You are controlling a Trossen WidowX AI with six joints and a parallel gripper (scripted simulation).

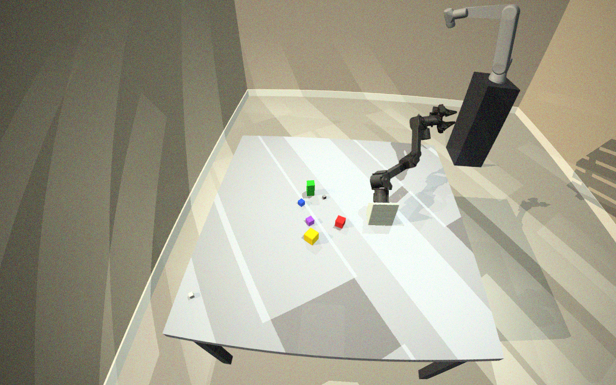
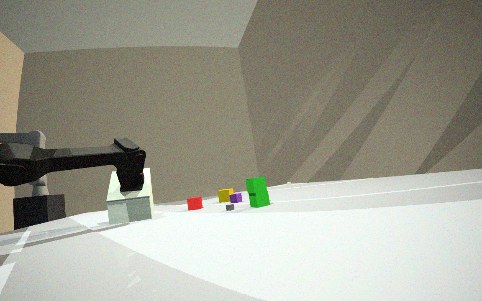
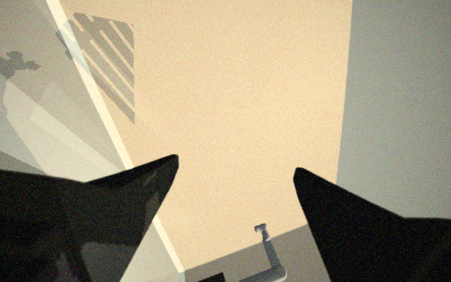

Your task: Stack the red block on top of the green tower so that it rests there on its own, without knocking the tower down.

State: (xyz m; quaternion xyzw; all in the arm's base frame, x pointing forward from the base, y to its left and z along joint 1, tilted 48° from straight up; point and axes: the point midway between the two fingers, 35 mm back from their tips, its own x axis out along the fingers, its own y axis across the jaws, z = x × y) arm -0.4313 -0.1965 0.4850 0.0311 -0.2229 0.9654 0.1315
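Right now my gripper tip is 640 mm short of the red block, 540 mm to the right of it and 290 mm above it. From my gripper tip the other things lie so: purple cube: 790 mm ahead, 540 mm to the left, 290 mm below; blue cube: 840 mm ahead, 420 mm to the left, 300 mm below; tiny grey cube: 720 mm ahead, 370 mm to the left, 300 mm below.
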